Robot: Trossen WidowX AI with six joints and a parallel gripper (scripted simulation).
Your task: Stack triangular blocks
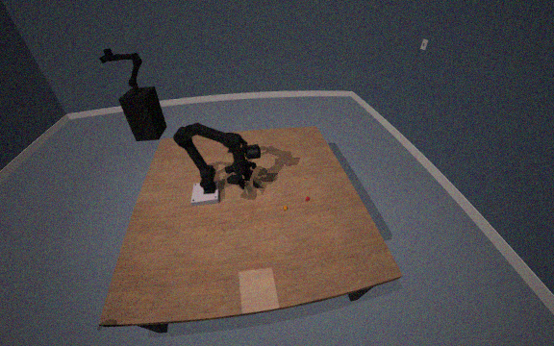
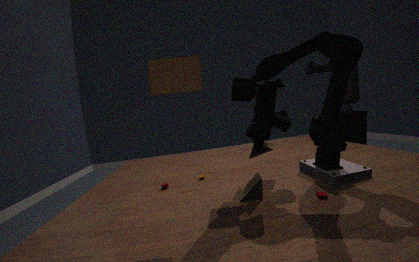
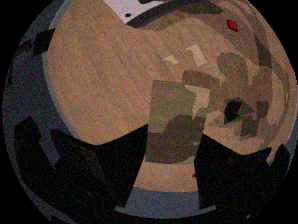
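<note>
The tan triangular block is 50 mm ahead of my gripper tip, 110 mm to the left of it and 90 mm below it. From my gripper tip the other things lie so: small yellow piece 210 mm ahead, 70 mm to the right, 100 mm below.
</note>
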